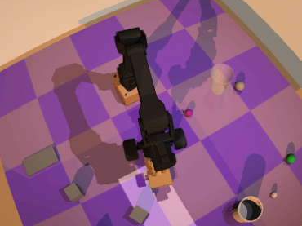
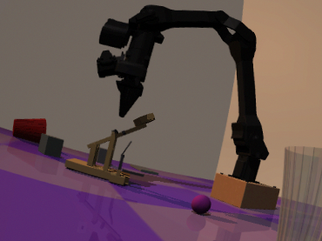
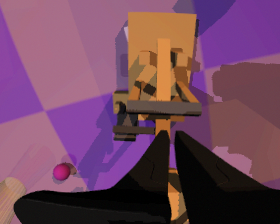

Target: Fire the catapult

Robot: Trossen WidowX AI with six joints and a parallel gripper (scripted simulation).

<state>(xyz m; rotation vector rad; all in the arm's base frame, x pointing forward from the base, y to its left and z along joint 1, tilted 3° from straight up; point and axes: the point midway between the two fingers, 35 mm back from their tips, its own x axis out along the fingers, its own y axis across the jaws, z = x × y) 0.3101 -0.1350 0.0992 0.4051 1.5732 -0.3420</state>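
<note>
The catapult is 7 cm below my gripper tip and 3 cm to the left of it. The rest, counted from my gripper tip: white mug 36 cm ahead, 11 cm to the left, 11 cm below; purple ball 23 cm to the left, 12 cm below, 7 cm behind; pale ball 41 cm ahead, 25 cm to the left, 13 cm below.
</note>
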